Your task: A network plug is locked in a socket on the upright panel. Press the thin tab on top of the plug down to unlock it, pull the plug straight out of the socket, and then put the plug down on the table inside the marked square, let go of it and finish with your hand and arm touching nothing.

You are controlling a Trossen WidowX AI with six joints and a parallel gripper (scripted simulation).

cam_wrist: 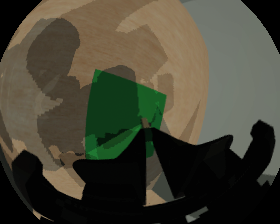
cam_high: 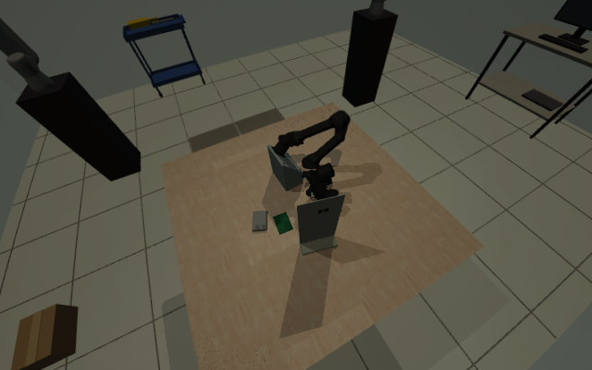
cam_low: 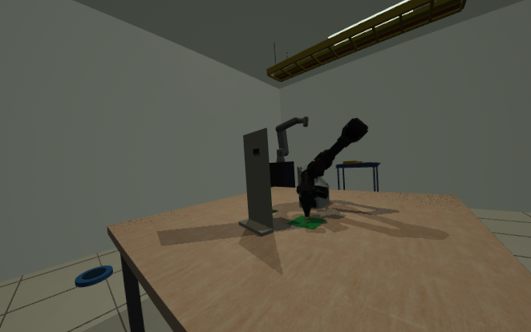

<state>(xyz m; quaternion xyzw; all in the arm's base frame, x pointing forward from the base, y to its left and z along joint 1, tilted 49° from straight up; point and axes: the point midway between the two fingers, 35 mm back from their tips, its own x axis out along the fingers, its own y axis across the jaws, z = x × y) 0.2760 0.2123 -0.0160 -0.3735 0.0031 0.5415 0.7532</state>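
Right now the marked square is 2 cm below my gripper tip. Round my gripper tip: grey block: 35 cm to the right, 8 cm behind, 2 cm below; grey upright panel: 15 cm ahead, 15 cm above, 13 cm to the right; network plug: right at my gripper tip.
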